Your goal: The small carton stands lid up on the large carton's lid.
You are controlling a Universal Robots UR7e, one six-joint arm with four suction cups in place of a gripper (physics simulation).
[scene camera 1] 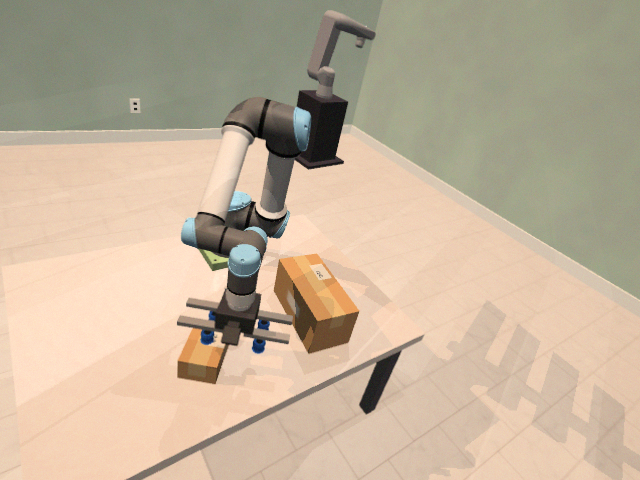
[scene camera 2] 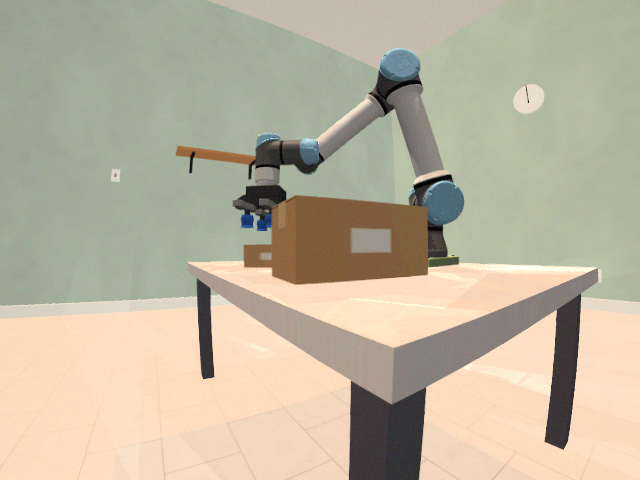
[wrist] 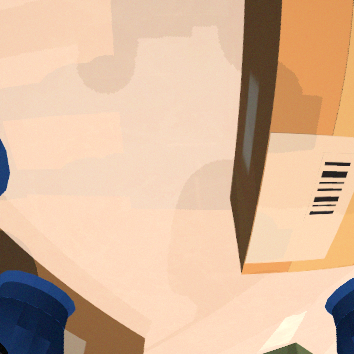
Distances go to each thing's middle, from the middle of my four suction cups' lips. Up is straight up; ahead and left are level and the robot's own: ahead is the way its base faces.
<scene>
The small carton [scene camera 1: 197, 362] is 9 cm below my suction cup, 6 cm to the right of it and 5 cm behind it. From my suction cup the other things lie so: large carton [scene camera 2: 315, 240]: 32 cm to the left, 6 cm below, 4 cm behind.
</scene>
